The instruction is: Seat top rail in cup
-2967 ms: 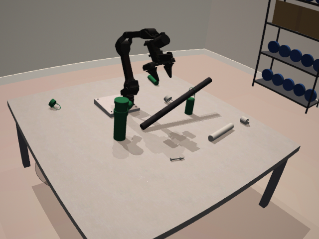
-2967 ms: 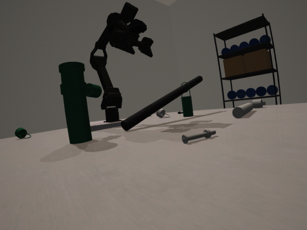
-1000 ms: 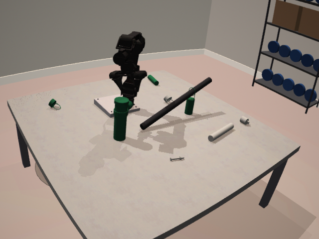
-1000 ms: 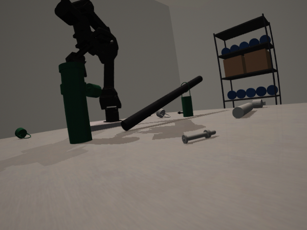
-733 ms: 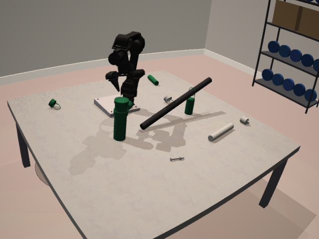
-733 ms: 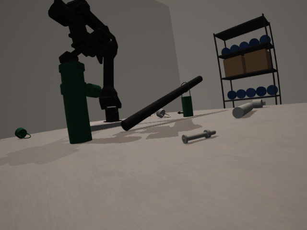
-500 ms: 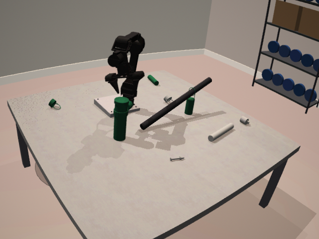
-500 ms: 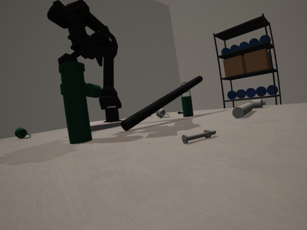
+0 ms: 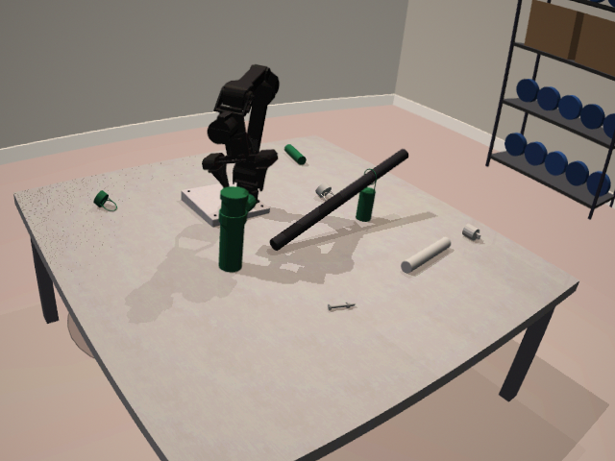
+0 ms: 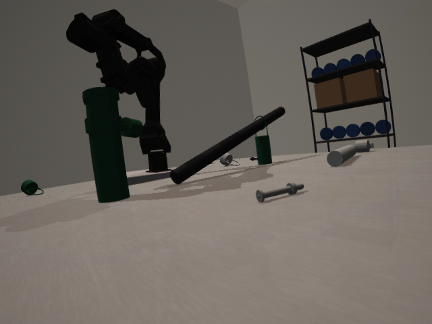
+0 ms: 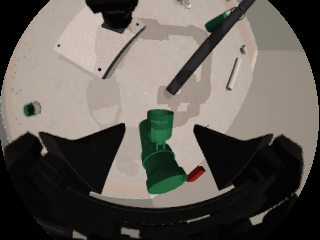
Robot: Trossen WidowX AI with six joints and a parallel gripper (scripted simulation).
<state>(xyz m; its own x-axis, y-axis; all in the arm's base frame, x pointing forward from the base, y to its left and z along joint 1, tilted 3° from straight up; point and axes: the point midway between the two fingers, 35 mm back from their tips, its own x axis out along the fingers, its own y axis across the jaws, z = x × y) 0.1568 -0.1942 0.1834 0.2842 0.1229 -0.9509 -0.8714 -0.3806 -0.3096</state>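
My gripper tip is now 30 mm above the green rail-end cup, 20 mm to the left of it and 20 mm short of it. From my gripper tip the other things lie so: grey cap (440 mm to the left, 150 mm below, 40 mm behind); then grey bolt (340 mm ahead, 160 mm below, 10 mm to the right); then green loop cap (430 mm behind, 160 mm to the right, 150 mm below).
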